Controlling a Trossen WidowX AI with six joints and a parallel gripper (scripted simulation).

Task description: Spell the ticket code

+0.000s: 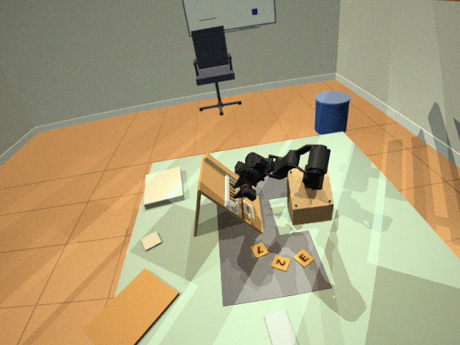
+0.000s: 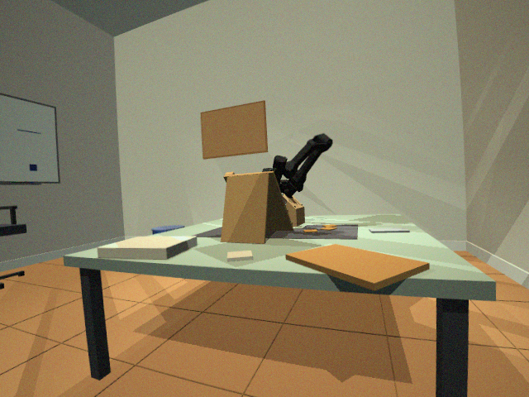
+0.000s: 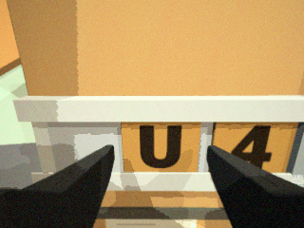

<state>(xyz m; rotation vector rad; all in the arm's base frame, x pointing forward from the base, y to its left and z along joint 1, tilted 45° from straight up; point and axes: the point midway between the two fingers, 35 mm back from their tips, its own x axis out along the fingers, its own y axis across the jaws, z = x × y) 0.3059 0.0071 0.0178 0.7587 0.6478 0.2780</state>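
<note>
My gripper tip is now 10 cm above the white ticket, 5 cm past it and 1 cm to the right of it. Also, from my gripper tip: grey mat: 17 cm below, 13 cm behind; grey slab: 51 cm to the left, 16 cm below, 12 cm behind; cream box: 41 cm ahead, 29 cm to the right, 15 cm below.
</note>
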